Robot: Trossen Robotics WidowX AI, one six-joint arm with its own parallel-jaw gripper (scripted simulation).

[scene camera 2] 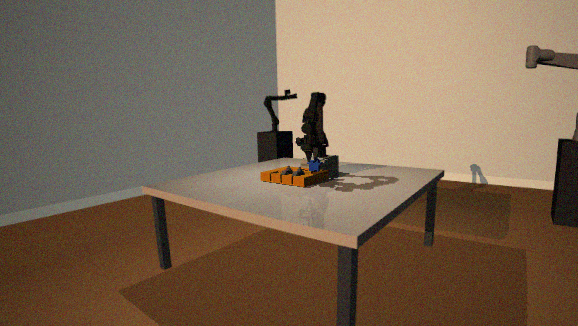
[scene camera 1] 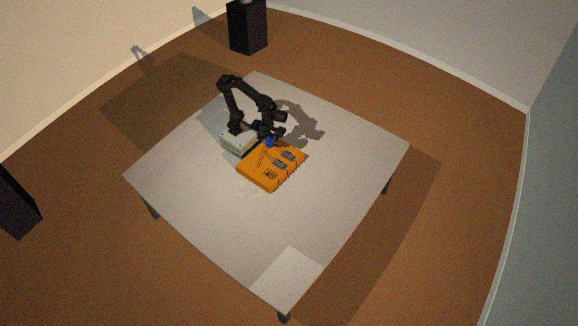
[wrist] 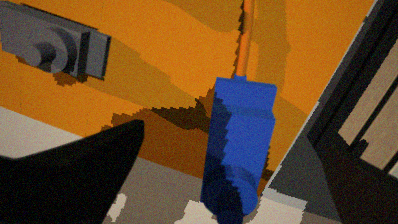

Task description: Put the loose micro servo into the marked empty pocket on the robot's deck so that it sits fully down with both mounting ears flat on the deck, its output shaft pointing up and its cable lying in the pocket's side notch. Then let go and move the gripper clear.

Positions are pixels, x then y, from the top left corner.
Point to an orange deck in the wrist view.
162, 69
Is my gripper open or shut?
Open.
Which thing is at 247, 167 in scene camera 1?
An orange deck.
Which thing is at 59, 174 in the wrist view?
My gripper.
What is my gripper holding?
Nothing.
